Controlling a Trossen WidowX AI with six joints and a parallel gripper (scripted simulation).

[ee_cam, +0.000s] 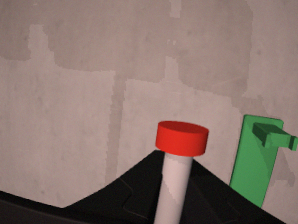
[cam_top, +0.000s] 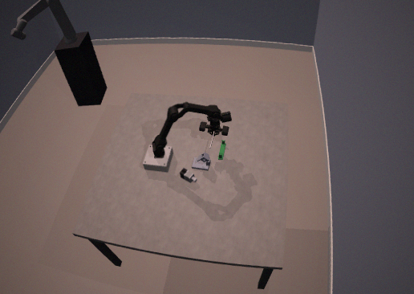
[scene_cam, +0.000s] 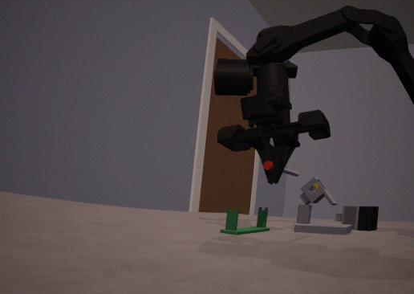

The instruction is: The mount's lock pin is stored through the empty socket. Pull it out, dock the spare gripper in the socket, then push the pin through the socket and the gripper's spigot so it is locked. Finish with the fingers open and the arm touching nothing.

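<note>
Right now my gripper tip is 70 mm to the left of the green cradle, 60 mm above it and 50 mm short of it. Also, from my gripper tip: grey mount (180 mm to the right, 60 mm behind, 30 mm below); then spare gripper (290 mm to the right, 150 mm behind, 60 mm below).
</note>
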